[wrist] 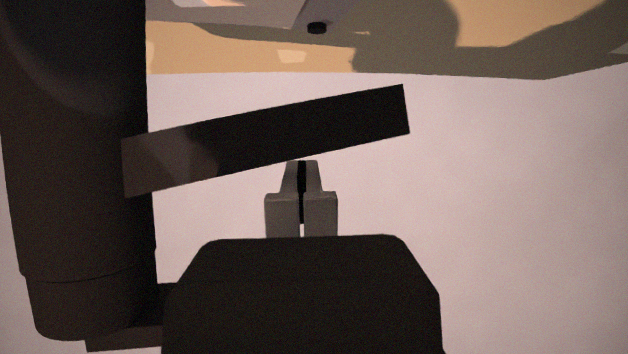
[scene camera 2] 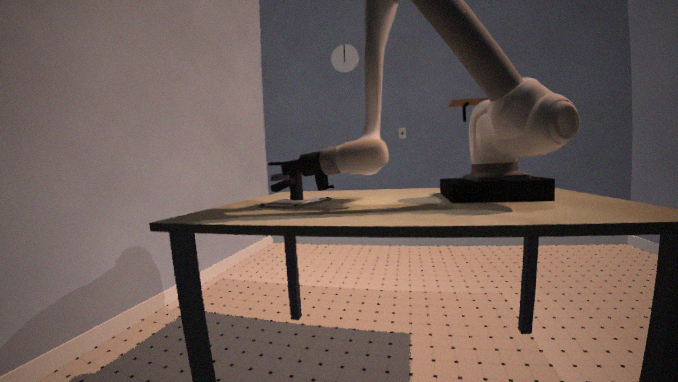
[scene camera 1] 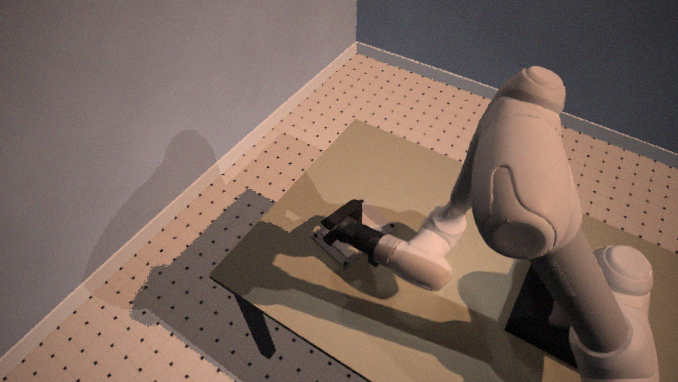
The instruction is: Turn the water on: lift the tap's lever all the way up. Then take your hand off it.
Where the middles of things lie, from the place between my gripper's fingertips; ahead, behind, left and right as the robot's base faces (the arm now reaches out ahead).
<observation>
I see my gripper 50 mm past the flat lever (wrist: 129, 304), 30 mm to the left of it and 40 mm below it.
</observation>
